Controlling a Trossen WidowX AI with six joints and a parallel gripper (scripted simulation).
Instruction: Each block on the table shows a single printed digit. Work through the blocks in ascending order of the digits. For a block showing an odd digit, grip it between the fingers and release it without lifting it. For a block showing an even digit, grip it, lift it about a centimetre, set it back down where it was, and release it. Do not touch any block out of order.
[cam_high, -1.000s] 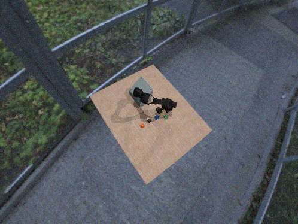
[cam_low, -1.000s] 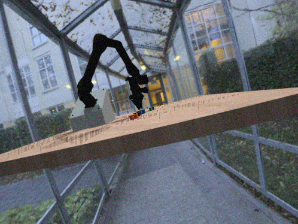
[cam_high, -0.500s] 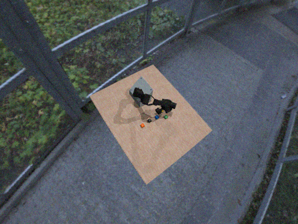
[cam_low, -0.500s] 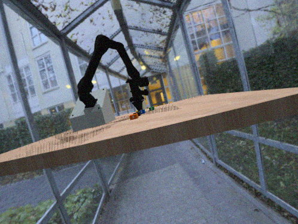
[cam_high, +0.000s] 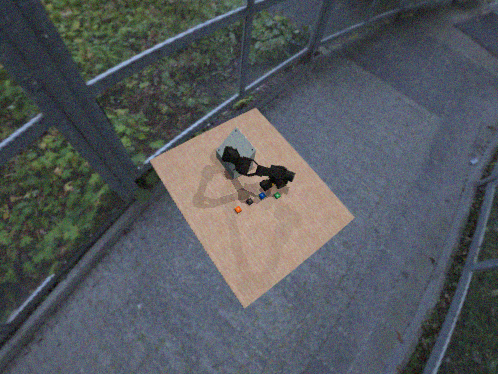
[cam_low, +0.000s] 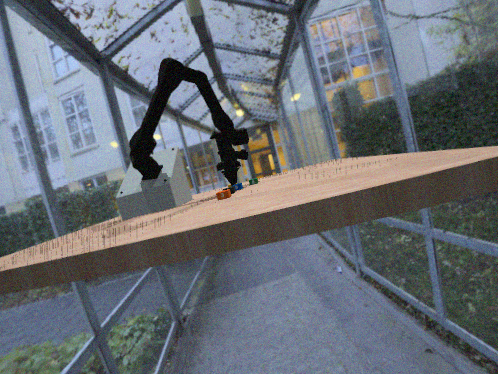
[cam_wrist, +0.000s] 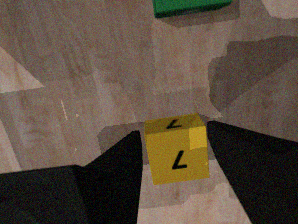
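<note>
Now: the yellow block 10 mm behind my gripper tip. From my gripper tip the other things lie so: blue block: 90 mm to the right, 40 mm ahead; green block: 80 mm ahead; black block: 180 mm to the right, 40 mm ahead.
</note>
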